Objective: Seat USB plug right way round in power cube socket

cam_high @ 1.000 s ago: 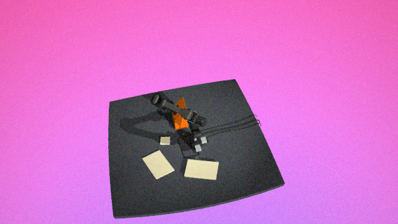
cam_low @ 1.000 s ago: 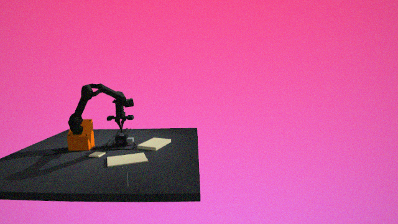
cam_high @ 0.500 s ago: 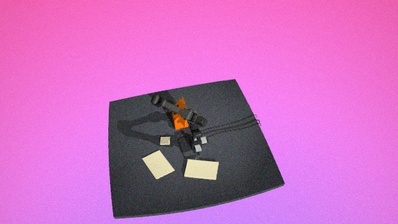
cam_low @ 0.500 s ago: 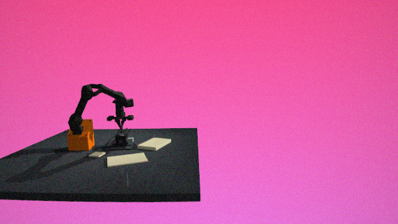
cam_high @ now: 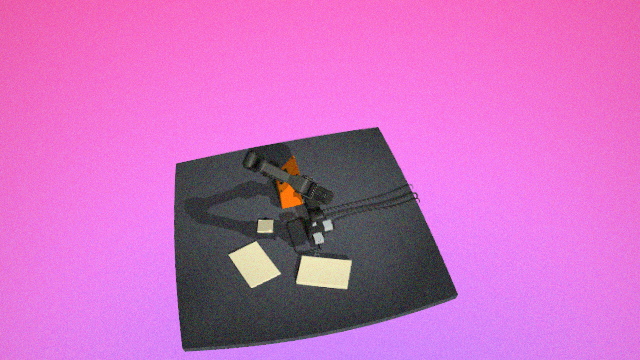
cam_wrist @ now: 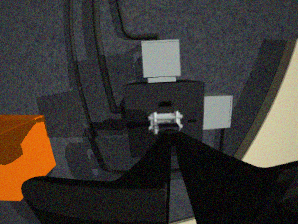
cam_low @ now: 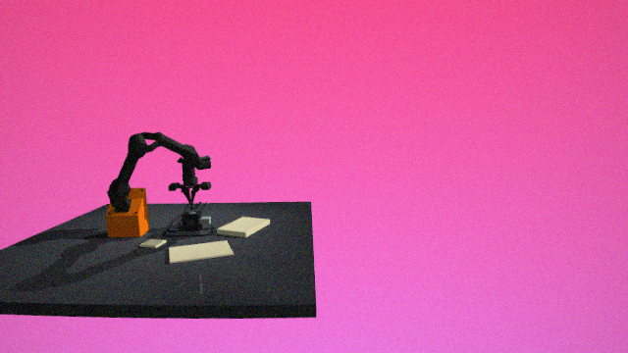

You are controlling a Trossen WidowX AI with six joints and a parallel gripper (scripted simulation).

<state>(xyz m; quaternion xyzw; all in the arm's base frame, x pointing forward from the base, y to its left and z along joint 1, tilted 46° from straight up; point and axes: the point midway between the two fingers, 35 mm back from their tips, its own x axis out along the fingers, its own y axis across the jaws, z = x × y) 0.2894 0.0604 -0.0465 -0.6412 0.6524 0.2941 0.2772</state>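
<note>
Now: the pale-rimmed socket 50 mm below my gripper tip. The rest, counted from my gripper tip: cream tile 220 mm to the right, 110 mm below, 110 mm behind.
</note>
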